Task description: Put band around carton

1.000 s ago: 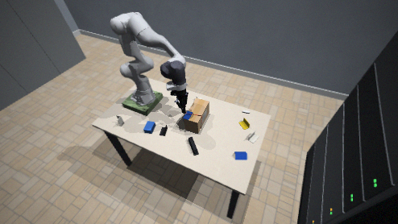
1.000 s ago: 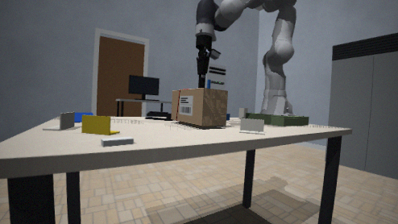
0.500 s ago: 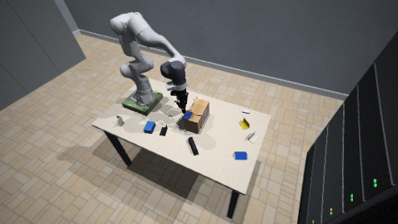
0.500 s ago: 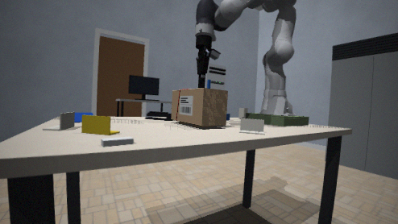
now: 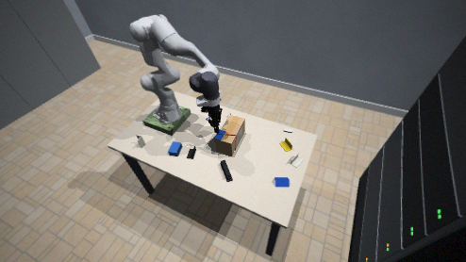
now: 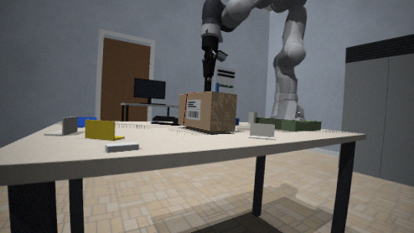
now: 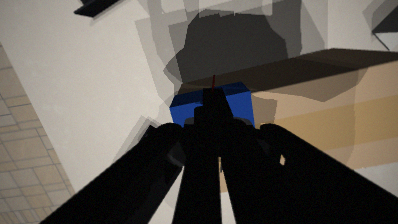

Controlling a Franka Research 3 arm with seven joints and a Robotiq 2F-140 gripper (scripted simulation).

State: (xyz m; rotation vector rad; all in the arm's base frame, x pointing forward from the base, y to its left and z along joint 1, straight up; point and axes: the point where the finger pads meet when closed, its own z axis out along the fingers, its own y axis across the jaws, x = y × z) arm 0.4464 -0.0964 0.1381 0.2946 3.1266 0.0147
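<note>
My gripper is now 110 mm above the brown carton, 80 mm to the right of it and 60 mm short of it. Round my hand: yellow angle piece: 420 mm ahead, 200 mm to the left, 180 mm below; then white corner guard: 510 mm ahead, 180 mm below, 100 mm to the left.
</note>
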